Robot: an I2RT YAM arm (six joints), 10 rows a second.
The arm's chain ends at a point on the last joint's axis. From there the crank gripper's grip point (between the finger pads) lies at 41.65 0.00 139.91 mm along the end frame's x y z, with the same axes.
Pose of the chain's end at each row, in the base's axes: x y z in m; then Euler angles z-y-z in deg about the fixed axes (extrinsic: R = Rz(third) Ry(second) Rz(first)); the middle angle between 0 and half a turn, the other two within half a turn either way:
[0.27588 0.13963 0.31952 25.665 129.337 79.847]
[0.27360 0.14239 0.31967 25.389 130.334 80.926]
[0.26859 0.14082 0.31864 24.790 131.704 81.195]
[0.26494 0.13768 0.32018 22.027 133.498 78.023]
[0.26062 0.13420 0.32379 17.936 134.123 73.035]
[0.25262 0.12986 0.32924 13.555 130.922 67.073]
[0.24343 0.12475 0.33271 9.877 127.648 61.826]
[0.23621 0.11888 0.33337 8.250 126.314 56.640]
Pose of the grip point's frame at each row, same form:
[0.27300 0.22590 0.20180 25.665 129.337 79.847]
[0.26894 0.22647 0.20043 25.389 130.334 80.926]
[0.26347 0.22186 0.19733 24.790 131.704 81.195]
[0.26521 0.21420 0.19587 22.027 133.498 78.023]
[0.26961 0.20762 0.19794 17.936 134.123 73.035]
[0.27448 0.20660 0.20700 13.555 130.922 67.073]
[0.27760 0.20368 0.21476 9.877 127.648 61.826]
[0.27979 0.19594 0.21730 8.250 126.314 56.640]

